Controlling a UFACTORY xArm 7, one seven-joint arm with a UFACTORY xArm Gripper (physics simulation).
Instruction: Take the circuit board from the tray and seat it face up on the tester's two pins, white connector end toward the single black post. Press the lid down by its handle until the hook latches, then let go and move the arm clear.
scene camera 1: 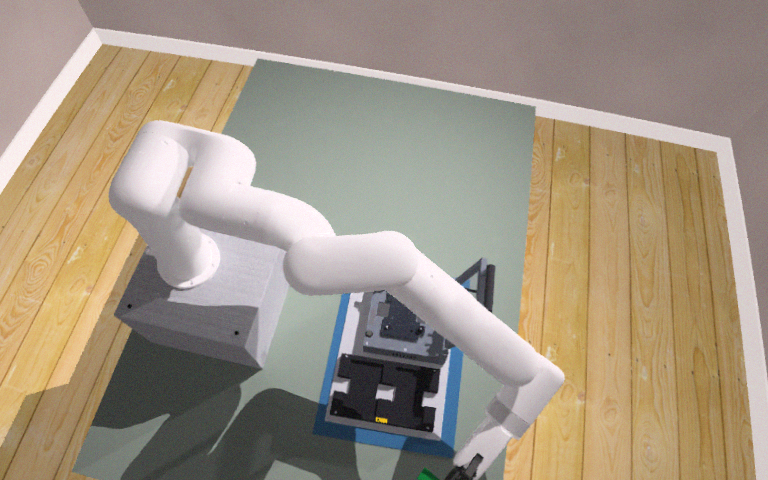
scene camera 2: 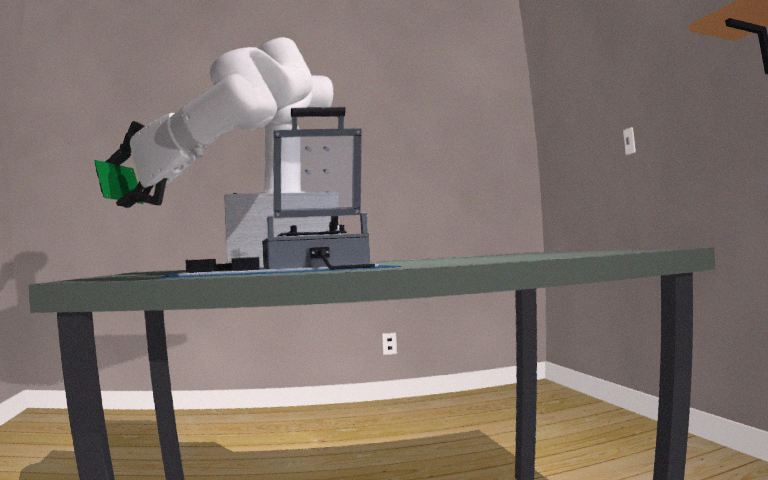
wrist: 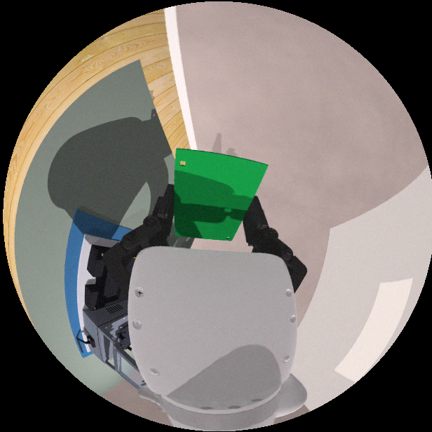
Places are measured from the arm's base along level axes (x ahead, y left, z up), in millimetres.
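Where they show: gripper, fingertip midpoint: (scene camera 2: pixel 115 184); arm's base, link origin: (scene camera 1: pixel 189 260).
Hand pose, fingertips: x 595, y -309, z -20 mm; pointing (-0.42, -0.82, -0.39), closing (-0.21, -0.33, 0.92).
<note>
Each offset is from my fingertips to the top centre of the thing. "pt": to the spot under its first point. Level surfaces: height alone.
My gripper (scene camera 2: pixel 120 180) (wrist: pixel 211 200) is shut on the green circuit board {dx +1, dy +4, dz +39 mm} (scene camera 1: pixel 425 475) (scene camera 2: pixel 105 180) (wrist: pixel 215 175), its fingers on two opposite edges. The board is tilted, high above table level at the left in scene camera 2. The white connector cannot be made out. The black tray (scene camera 1: pixel 353 396) (scene camera 2: pixel 200 264) holds no board. The grey tester (scene camera 1: pixel 396 344) (scene camera 2: pixel 288 252) (wrist: pixel 97 332) stands beside it. Its lid (scene camera 2: pixel 276 175) stands upright, with a black handle {dx +4, dy +362, dz +112 mm} (scene camera 1: pixel 490 288) (scene camera 2: pixel 317 112) on top. Small dark posts show on the tester bed; which are pins is unclear.
The tray and tester stand on a blue-edged mat {dz -161 mm} (scene camera 1: pixel 453 390) (wrist: pixel 71 272) on the green table (scene camera 1: pixel 396 152) (scene camera 2: pixel 453 275). A black cable {pt dx -2, dy +409, dz -158 mm} (scene camera 2: pixel 351 266) leaves the tester's side. The arm's grey base block (scene camera 1: pixel 198 333) (scene camera 2: pixel 243 220) stands behind them. The arm reaches over the tester in scene camera 1.
</note>
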